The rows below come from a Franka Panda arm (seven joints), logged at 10 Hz.
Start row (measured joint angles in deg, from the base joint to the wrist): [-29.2 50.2 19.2 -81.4 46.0 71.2 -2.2]
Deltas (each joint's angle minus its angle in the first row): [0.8 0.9 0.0 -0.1 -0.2 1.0 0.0]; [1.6 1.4 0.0 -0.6 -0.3 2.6 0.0]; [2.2 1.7 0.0 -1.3 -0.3 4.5 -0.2]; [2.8 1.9 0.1 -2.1 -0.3 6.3 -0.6]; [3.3 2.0 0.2 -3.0 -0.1 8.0 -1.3]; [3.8 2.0 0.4 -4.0 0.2 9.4 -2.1]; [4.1 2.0 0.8 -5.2 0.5 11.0 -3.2]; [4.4 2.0 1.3 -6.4 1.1 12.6 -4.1]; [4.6 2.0 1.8 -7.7 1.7 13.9 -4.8]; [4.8 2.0 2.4 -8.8 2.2 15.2 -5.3]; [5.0 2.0 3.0 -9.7 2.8 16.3 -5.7]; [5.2 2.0 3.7 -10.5 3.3 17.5 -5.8]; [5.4 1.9 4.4 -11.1 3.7 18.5 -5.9]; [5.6 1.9 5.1 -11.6 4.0 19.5 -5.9]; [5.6 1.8 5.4 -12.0 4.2 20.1 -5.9]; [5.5 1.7 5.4 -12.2 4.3 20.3 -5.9]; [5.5 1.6 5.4 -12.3 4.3 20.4 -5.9]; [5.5 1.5 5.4 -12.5 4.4 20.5 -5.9]
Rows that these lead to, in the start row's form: [-28.4 51.1 19.2 -81.5 45.8 72.2 -2.2]; [-27.6 51.6 19.2 -82.0 45.7 73.8 -2.2]; [-27.0 51.9 19.2 -82.7 45.7 75.7 -2.4]; [-26.4 52.1 19.3 -83.5 45.7 77.5 -2.8]; [-25.9 52.2 19.4 -84.4 45.9 79.2 -3.5]; [-25.4 52.2 19.6 -85.4 46.2 80.6 -4.3]; [-25.1 52.2 20.0 -86.6 46.5 82.2 -5.4]; [-24.8 52.2 20.5 -87.8 47.1 83.8 -6.3]; [-24.6 52.2 21.0 -89.1 47.7 85.1 -7.0]; [-24.4 52.2 21.6 -90.2 48.2 86.4 -7.5]; [-24.2 52.2 22.2 -91.1 48.8 87.5 -7.9]; [-24.0 52.2 22.9 -91.9 49.3 88.7 -8.0]; [-23.8 52.1 23.6 -92.5 49.7 89.7 -8.1]; [-23.6 52.1 24.3 -93.0 50.0 90.7 -8.1]; [-23.6 52.0 24.6 -93.4 50.2 91.3 -8.1]; [-23.7 51.9 24.6 -93.6 50.3 91.5 -8.1]; [-23.7 51.8 24.6 -93.7 50.3 91.6 -8.1]; [-23.7 51.7 24.6 -93.9 50.4 91.7 -8.1]
